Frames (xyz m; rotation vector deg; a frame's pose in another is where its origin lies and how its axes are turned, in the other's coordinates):
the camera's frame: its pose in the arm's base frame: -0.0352 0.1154 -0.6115 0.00 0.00 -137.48
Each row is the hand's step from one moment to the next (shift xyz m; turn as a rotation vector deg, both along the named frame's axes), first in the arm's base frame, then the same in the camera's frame.
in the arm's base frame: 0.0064 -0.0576 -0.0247 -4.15 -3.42 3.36
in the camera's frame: 0.0342 0.0468 -0.0247 5.37 -0.28 3.36
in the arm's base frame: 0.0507 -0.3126 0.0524 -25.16 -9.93 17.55
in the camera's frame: 0.1739 0.2647 0.0524 25.26 -9.69 17.55
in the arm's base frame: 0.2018 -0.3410 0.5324 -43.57 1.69 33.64
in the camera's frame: 0.0817 0.3877 0.5324 30.97 -30.69 33.64
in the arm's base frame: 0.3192 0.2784 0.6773 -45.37 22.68 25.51
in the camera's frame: -0.4234 0.0105 0.6773 18.11 -47.38 25.51
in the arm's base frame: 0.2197 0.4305 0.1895 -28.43 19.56 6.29
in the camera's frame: -0.4529 -0.1688 0.1895 7.73 -33.63 6.29
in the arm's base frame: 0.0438 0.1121 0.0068 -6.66 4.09 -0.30
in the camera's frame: -0.1080 -0.0530 0.0068 2.14 -7.52 -0.30
